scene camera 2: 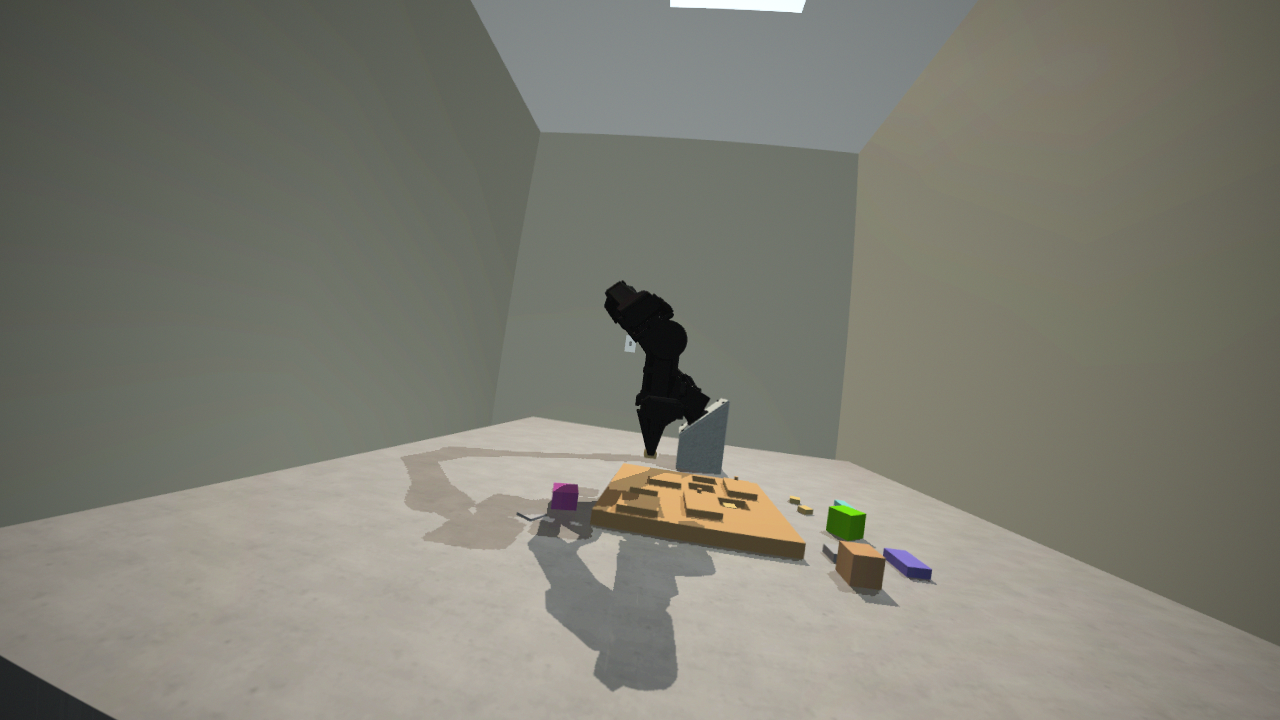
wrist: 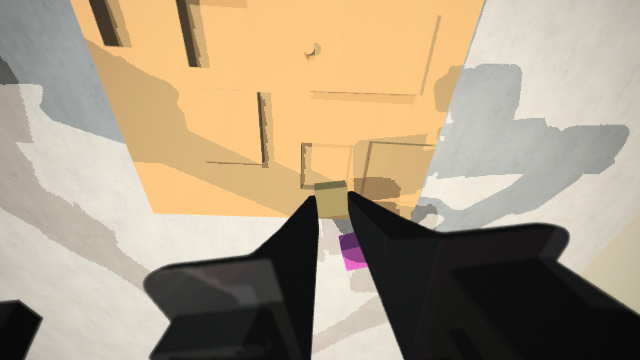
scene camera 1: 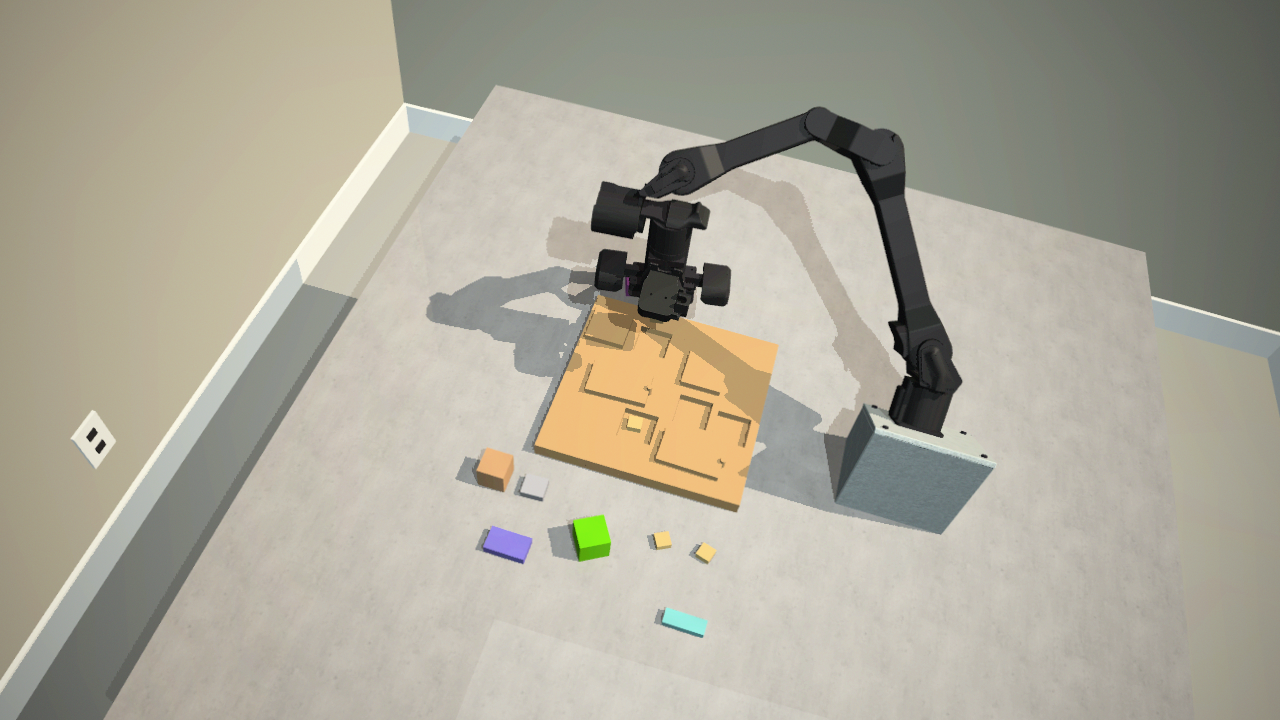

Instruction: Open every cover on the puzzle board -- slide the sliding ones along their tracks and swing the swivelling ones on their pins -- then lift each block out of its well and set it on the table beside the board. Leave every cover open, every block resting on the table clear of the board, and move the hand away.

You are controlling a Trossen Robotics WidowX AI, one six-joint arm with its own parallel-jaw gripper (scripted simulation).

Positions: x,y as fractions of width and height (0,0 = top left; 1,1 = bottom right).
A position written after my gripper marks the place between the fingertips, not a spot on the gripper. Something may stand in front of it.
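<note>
You'd find my gripper (scene camera 2: 0.51,0.63) in scene camera 2, and the wrist view has the gripper (wrist: 0.52,0.55) too. There's a cyan block (scene camera 1: 0.54,0.87), but in the wrist view that cyan block is out of frame. I can also see a purple block (scene camera 1: 0.39,0.75), and scene camera 2 gives me the purple block (scene camera 2: 0.71,0.78) as well, though in the wrist view the purple block is out of frame.
</note>
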